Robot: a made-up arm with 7 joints.
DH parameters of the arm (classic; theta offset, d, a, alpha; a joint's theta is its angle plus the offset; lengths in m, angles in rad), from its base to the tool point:
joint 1: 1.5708 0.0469 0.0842 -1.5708
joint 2: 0 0.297 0.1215 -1.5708
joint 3: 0 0.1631 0.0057 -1.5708
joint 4: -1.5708 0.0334 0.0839 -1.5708
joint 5: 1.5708 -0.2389 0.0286 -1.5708
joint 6: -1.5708 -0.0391 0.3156 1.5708
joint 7: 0 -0.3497 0.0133 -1.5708
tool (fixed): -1.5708 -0.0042 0 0
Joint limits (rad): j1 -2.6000..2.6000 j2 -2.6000..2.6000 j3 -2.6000..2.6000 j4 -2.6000..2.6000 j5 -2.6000..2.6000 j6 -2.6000..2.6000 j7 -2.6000..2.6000
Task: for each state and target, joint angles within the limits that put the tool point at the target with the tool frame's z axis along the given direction. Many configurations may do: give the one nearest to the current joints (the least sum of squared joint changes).
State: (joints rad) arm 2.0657 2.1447 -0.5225 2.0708 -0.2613 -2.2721 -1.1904
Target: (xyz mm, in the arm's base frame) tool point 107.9 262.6 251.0 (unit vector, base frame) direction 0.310 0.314 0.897
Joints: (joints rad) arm 2.3271 2.2238 0.1645 2.1502 -0.6370 -2.2929 -0.8827
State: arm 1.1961 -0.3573 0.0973 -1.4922 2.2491 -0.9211 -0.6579
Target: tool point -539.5 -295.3 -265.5 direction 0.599 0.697 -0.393
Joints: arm 1.2102 -0.7601 0.3462 -1.0013 2.0691 -1.4487 0.3141
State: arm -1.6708 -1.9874 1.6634 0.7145 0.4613 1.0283 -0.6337
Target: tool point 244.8 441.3 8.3 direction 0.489 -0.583 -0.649
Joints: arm -2.3437 -2.5918 1.5382 0.5120 1.4864 0.2741 -0.1202
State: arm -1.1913 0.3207 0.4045 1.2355 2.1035 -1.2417 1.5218
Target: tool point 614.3 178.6 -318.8 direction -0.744 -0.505 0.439
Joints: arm -1.8218 0.1446 0.4291 1.0724 2.1646 -1.7509 1.0637
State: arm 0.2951 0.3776 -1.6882 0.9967 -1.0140 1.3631 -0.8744
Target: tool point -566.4 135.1 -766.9 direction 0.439 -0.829 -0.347
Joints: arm 0.4162 -0.3285 -1.8050 1.1674 -1.1130 1.5004 -0.6239
